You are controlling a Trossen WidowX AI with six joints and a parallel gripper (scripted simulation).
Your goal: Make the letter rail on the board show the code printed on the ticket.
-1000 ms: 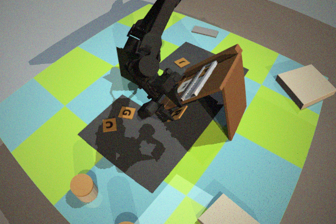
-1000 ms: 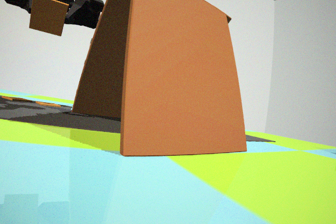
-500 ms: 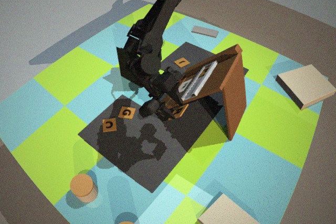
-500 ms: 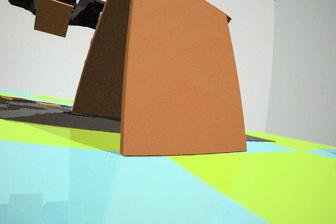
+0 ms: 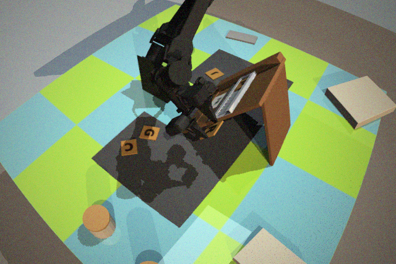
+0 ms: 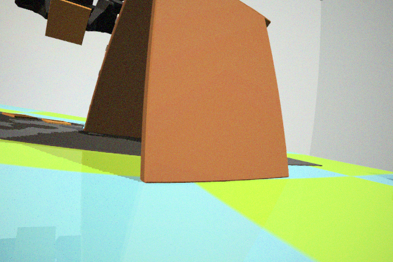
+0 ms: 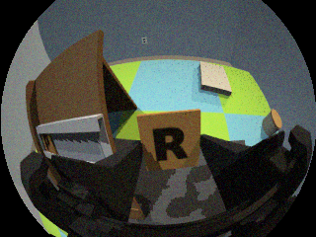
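Now: the white ticket 16 cm to the left of my gripper tip, 11 cm behind it and 8 cm below it. Round my gripper tip: dark mat 18 cm behind, 17 cm below, 14 cm to the left; then grey slab 67 cm to the left, 35 cm behind, 16 cm below.
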